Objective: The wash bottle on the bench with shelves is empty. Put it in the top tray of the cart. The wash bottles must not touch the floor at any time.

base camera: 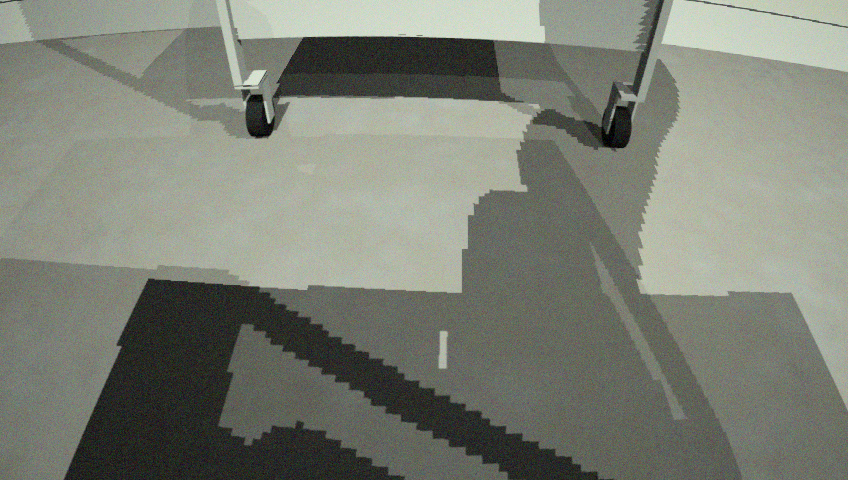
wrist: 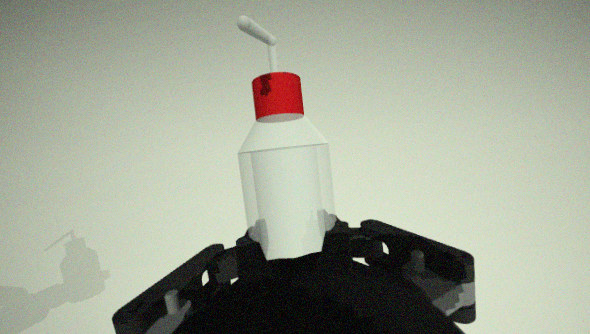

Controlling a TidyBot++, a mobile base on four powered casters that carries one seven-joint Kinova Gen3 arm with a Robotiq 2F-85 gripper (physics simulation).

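Frame: origin at the arm's base, x left, y back, z up, level; millimetres.
Where they show: gripper, fingertip midpoint: (wrist: 292, 225).
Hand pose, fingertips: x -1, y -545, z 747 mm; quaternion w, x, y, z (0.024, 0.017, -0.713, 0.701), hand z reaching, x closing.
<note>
Each offset is from my fingertips to the top centre of the thing. "spot": to the spot under its first point. Level surfaces: height alone.
A clear, whitish wash bottle {dz +139, dx +4, dy +41 mm} (wrist: 287, 185) with a red cap and a bent white spout stands nearly upright in the wrist view, leaning slightly. My gripper (wrist: 292, 225) is shut on its lower body, one finger on each side; the bottle's bottom is hidden behind the dark gripper body. In the base camera view the lower part of the cart shows at the top: a left leg {spot: dz -1015, dx +211, dy -54 mm} (base camera: 230, 44) and a right leg {spot: dz -1006, dx -225, dy -50 mm} (base camera: 652, 50), each on a black caster. The cart's trays do not show, nor does the bench with shelves.
The left caster {spot: dz -1105, dx +195, dy -58 mm} (base camera: 260, 115) and the right caster {spot: dz -1105, dx -212, dy -54 mm} (base camera: 617, 126) stand on the grey floor {dz -1143 mm} (base camera: 357, 208) ahead of the base. A pale wall (base camera: 386, 17) is behind the cart. Shadows of the arm and cart fall across the floor. A bottle-and-gripper shadow lies on the wall in the wrist view.
</note>
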